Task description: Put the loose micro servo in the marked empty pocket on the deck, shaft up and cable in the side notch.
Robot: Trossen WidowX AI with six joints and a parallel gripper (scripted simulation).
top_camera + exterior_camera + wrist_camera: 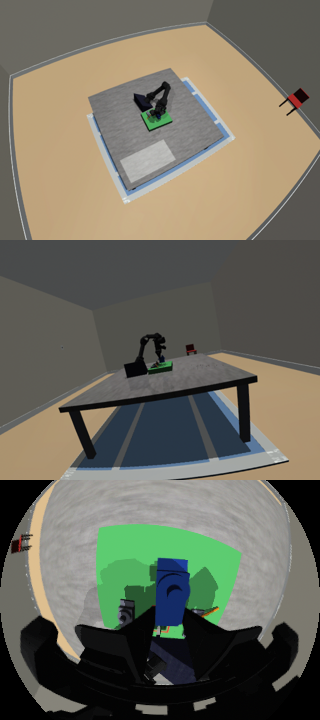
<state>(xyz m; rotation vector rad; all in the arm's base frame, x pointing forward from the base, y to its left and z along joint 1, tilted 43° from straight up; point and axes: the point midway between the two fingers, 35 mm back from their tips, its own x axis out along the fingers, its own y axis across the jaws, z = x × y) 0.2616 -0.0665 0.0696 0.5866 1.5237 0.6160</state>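
Right now my gripper tip is 10 cm above the green deck and 4 cm short of it.
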